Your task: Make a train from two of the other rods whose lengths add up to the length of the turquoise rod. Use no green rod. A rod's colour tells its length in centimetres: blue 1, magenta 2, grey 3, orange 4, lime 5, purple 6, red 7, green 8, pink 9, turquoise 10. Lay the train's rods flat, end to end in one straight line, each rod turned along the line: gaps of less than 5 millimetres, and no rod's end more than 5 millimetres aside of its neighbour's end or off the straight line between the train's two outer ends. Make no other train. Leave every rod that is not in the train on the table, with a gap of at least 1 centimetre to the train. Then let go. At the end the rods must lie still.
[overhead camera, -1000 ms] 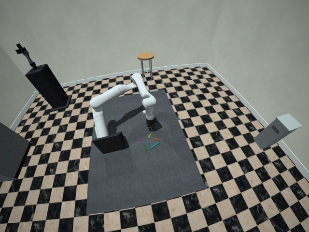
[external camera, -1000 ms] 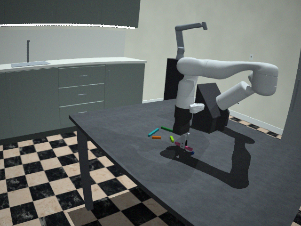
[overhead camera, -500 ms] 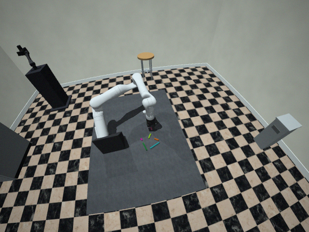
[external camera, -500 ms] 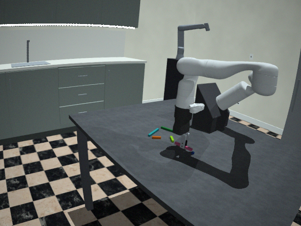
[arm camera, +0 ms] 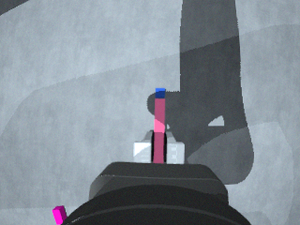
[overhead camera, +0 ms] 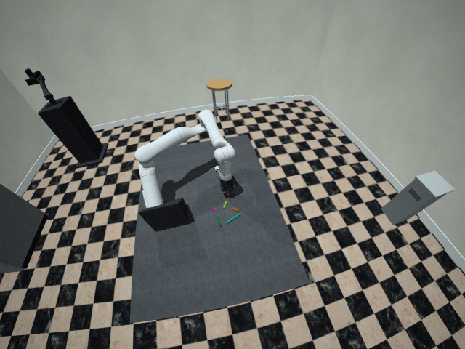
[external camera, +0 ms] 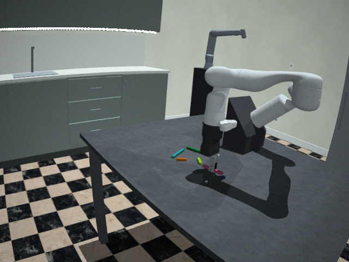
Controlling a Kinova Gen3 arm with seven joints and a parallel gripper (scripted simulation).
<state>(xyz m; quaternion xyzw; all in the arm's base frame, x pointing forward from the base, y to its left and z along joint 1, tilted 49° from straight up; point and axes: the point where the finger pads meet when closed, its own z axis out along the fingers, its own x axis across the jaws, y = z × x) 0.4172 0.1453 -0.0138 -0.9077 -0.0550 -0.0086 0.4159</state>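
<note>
My gripper is now 1 cm past the small blue rod, 5 cm to the right of it and 3 cm above it. From my hand the other things lie so: lime rod 3 cm behind, 10 cm to the right, 3 cm below; then orange rod 2 cm ahead, 15 cm to the right, 3 cm below; then pink rod 1 cm below.
</note>
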